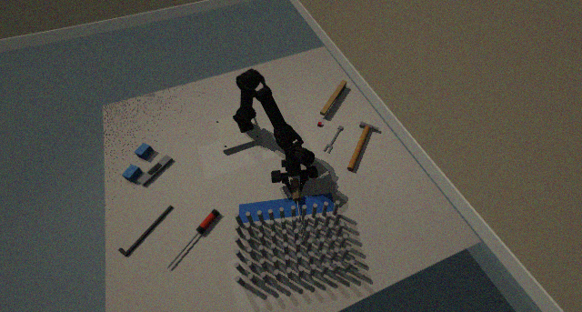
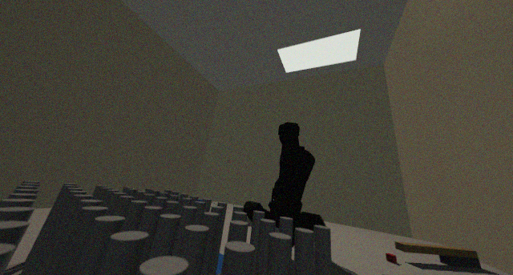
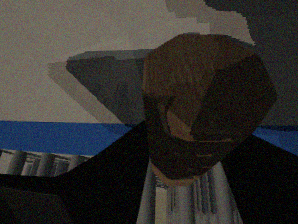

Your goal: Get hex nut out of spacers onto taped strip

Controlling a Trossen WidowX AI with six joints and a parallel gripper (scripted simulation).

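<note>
The blue taped strip lies 4 cm ahead of my gripper tip, 6 cm to the right of it and 1 cm below it. The rest, counted from my gripper tip: red cube (29 cm behind, 26 cm to the left); then hook tool (9 cm ahead, 3 cm to the right); then wrench (18 cm behind, 28 cm to the left, 1 cm below).
</note>
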